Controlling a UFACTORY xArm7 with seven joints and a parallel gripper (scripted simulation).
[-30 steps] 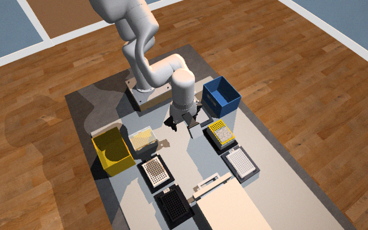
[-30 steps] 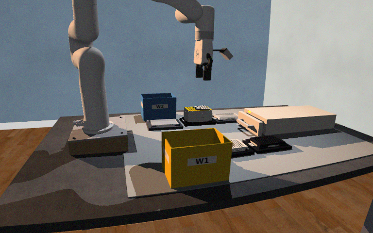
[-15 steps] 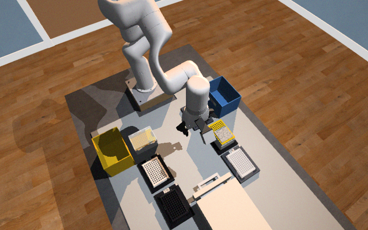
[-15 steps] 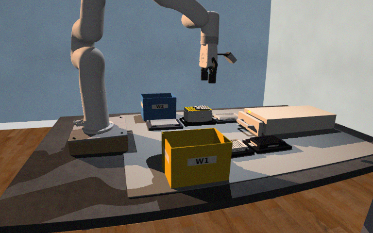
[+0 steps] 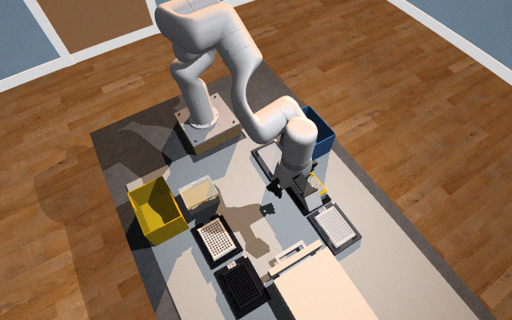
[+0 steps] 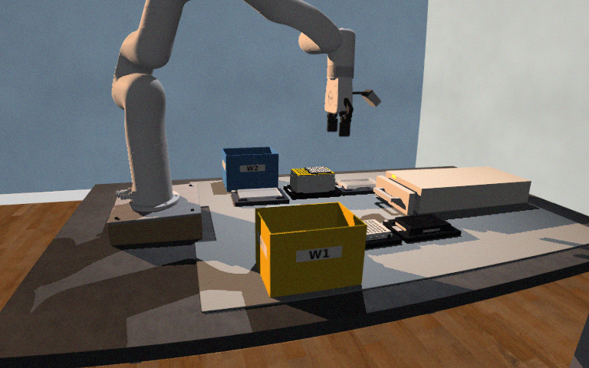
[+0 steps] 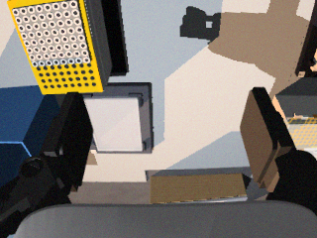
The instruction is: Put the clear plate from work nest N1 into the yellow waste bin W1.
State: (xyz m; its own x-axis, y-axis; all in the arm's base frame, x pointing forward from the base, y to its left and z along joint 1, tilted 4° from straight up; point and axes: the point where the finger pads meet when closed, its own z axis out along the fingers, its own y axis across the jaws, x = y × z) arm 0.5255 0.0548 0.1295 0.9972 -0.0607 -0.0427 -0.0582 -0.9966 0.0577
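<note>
The clear plate lies 140 mm ahead of my hand, 110 mm to the left of it and 200 mm below it. Round my hand: white plate (50 mm behind, 260 mm to the right, 200 mm below); then yellow tip rack (30 mm behind, 110 mm to the left, 160 mm below); then drawer (260 mm ahead, 90 mm to the right, 190 mm below).
</note>
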